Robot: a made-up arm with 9 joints. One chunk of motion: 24 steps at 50 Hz.
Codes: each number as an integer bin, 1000 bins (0 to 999) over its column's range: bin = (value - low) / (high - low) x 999, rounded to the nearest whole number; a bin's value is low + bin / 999 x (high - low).
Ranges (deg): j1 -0.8..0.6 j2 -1.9..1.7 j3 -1.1..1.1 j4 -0.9..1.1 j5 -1.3..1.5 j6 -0.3..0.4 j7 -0.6..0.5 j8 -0.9..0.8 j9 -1..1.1
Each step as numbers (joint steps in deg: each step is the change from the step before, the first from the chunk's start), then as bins.
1 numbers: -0.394 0.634 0.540 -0.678 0.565 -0.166 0.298 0.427 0.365
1 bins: 290 703 745 111 665 191 816 780 649
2 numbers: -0.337 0.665 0.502 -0.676 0.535 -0.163 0.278 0.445 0.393
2 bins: 330 712 727 112 655 196 797 790 663
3 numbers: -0.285 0.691 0.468 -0.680 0.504 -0.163 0.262 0.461 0.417
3 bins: 367 719 712 110 644 196 783 800 674
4 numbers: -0.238 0.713 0.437 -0.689 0.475 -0.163 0.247 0.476 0.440
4 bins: 401 725 698 105 633 196 769 809 685
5 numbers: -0.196 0.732 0.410 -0.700 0.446 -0.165 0.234 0.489 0.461
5 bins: 431 730 686 100 623 193 757 816 695
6 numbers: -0.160 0.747 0.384 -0.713 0.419 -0.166 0.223 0.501 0.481
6 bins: 457 735 674 93 613 191 747 823 705
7 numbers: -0.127 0.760 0.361 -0.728 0.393 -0.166 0.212 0.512 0.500
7 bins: 480 738 663 86 604 191 737 830 714
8 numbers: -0.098 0.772 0.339 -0.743 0.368 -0.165 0.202 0.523 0.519
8 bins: 501 741 653 78 595 193 728 836 723
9 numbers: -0.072 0.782 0.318 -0.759 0.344 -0.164 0.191 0.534 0.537
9 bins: 519 744 644 70 587 194 718 843 731
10 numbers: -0.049 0.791 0.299 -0.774 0.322 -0.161 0.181 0.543 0.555
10 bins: 536 747 635 63 579 198 709 848 740
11 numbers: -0.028 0.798 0.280 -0.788 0.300 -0.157 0.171 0.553 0.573
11 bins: 551 749 627 56 571 204 700 854 748
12 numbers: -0.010 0.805 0.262 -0.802 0.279 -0.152 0.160 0.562 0.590
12 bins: 564 751 618 49 563 211 690 859 756
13 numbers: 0.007 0.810 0.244 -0.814 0.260 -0.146 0.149 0.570 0.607
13 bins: 576 752 610 43 557 220 680 864 764
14 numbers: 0.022 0.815 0.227 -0.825 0.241 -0.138 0.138 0.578 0.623
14 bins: 587 753 603 37 550 231 670 869 772
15 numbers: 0.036 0.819 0.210 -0.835 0.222 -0.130 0.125 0.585 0.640
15 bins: 597 755 595 32 543 243 658 873 780
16 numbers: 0.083 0.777 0.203 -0.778 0.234 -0.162 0.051 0.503 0.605
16 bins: 630 743 592 61 547 197 591 824 764
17 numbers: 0.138 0.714 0.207 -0.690 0.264 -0.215 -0.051 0.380 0.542
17 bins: 669 725 593 105 558 121 499 752 734
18 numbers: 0.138 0.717 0.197 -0.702 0.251 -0.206 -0.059 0.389 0.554
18 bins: 669 726 589 99 553 134 491 757 739
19 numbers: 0.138 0.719 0.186 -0.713 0.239 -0.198 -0.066 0.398 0.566
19 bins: 669 727 584 93 549 146 485 763 745
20 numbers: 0.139 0.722 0.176 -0.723 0.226 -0.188 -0.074 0.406 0.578
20 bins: 670 728 579 88 544 160 478 767 751
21 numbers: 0.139 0.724 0.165 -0.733 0.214 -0.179 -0.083 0.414 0.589
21 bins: 670 728 574 83 540 173 470 772 756
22 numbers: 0.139 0.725 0.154 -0.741 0.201 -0.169 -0.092 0.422 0.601
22 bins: 670 728 569 79 536 187 461 777 762
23 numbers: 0.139 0.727 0.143 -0.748 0.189 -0.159 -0.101 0.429 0.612
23 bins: 670 729 564 76 531 201 453 781 767
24 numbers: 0.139 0.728 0.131 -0.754 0.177 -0.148 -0.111 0.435 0.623
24 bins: 670 729 559 73 527 217 444 785 772
